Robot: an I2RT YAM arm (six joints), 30 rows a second.
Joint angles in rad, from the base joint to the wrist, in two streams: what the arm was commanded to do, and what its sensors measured. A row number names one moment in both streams.
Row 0, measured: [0.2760, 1.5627, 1.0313, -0.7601, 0.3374, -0.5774]
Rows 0 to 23, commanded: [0.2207, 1.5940, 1.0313, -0.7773, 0.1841, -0.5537]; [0.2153, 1.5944, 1.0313, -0.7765, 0.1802, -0.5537]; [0.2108, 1.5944, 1.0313, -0.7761, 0.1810, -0.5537]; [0.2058, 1.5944, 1.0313, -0.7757, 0.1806, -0.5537]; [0.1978, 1.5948, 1.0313, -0.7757, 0.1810, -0.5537]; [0.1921, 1.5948, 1.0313, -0.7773, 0.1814, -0.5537]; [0.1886, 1.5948, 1.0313, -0.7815, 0.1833, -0.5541]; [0.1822, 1.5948, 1.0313, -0.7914, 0.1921, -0.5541]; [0.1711, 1.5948, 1.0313, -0.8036, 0.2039, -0.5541]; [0.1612, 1.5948, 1.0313, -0.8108, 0.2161, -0.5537]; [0.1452, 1.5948, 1.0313, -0.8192, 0.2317, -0.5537]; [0.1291, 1.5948, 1.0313, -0.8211, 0.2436, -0.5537]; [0.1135, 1.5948, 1.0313, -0.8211, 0.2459, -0.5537]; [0.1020, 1.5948, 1.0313, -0.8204, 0.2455, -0.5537]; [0.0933, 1.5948, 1.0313, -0.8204, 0.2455, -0.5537]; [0.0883, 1.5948, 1.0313, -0.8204, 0.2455, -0.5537]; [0.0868, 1.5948, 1.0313, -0.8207, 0.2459, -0.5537]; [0.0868, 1.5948, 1.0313, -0.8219, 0.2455, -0.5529]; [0.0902, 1.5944, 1.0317, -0.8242, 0.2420, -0.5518]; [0.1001, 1.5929, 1.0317, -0.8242, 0.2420, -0.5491]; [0.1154, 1.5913, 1.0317, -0.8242, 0.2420, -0.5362]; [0.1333, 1.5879, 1.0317, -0.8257, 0.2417, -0.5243]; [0.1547, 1.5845, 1.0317, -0.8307, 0.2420, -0.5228]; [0.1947, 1.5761, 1.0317, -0.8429, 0.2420, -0.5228]
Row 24, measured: [0.1188, 1.5860, 1.0313, -0.8234, 0.2371, -0.5499]
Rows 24 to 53, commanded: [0.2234, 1.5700, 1.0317, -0.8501, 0.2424, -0.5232]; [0.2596, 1.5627, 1.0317, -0.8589, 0.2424, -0.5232]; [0.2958, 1.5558, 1.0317, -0.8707, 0.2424, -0.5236]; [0.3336, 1.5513, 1.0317, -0.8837, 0.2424, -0.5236]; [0.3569, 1.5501, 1.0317, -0.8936, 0.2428, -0.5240]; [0.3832, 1.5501, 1.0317, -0.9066, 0.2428, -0.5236]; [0.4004, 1.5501, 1.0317, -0.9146, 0.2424, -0.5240]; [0.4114, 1.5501, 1.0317, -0.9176, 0.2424, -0.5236]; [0.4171, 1.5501, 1.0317, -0.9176, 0.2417, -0.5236]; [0.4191, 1.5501, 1.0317, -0.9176, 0.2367, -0.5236]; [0.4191, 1.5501, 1.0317, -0.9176, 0.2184, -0.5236]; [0.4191, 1.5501, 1.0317, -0.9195, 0.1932, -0.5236]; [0.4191, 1.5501, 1.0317, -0.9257, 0.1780, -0.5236]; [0.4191, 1.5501, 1.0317, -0.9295, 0.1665, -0.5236]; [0.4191, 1.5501, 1.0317, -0.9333, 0.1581, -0.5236]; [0.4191, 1.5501, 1.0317, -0.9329, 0.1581, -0.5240]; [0.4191, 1.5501, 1.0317, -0.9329, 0.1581, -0.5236]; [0.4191, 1.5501, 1.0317, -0.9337, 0.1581, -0.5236]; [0.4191, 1.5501, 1.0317, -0.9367, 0.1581, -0.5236]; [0.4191, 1.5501, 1.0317, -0.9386, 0.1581, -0.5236]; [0.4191, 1.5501, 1.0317, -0.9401, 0.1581, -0.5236]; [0.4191, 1.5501, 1.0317, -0.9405, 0.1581, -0.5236]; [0.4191, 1.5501, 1.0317, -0.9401, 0.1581, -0.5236]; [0.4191, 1.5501, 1.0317, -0.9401, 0.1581, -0.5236]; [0.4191, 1.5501, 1.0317, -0.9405, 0.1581, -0.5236]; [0.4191, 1.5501, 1.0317, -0.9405, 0.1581, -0.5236]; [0.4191, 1.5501, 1.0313, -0.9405, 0.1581, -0.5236]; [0.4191, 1.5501, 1.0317, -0.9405, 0.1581, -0.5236]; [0.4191, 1.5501, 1.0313, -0.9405, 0.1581, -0.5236]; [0.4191, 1.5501, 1.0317, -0.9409, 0.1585, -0.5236]
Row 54, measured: [0.4145, 1.5715, 1.0313, -0.9394, 0.1753, -0.5285]
